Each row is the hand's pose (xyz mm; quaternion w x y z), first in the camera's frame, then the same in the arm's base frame.
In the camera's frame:
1: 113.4 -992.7 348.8 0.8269 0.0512 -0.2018 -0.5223
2: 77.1 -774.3 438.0 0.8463 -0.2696 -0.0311 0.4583
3: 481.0 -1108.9 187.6 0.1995 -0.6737 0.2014 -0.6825
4: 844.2 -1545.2 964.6 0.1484 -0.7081 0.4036 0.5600
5: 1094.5 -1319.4 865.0 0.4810 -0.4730 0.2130 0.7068
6: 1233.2 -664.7 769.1 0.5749 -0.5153 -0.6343 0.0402
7: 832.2 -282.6 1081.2 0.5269 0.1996 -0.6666 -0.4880
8: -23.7 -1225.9 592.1 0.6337 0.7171 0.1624 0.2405
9: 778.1 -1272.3 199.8 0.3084 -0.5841 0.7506 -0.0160
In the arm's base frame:
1: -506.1 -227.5 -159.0 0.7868 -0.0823 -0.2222 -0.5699
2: -495.7 7.6 -118.7 0.8494 -0.3403 0.0831 0.3946
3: -183.1 -440.6 -316.7 0.0538 -0.7025 0.1934 -0.6828
4: 188.6 -765.2 509.4 0.0997 -0.6545 0.5300 0.5300
5: 459.8 -615.3 343.3 0.4763 -0.4682 0.3524 0.6555
6: 692.5 -32.1 92.7 0.5457 -0.6266 -0.5502 0.0827
7: 397.5 474.0 339.8 0.5313 0.0579 -0.7054 -0.4656
8: -651.4 -375.5 139.9 0.7187 0.6655 0.1535 0.1303
9: 82.5 -650.0 -290.2 0.2042 -0.5459 0.8067 -0.0976

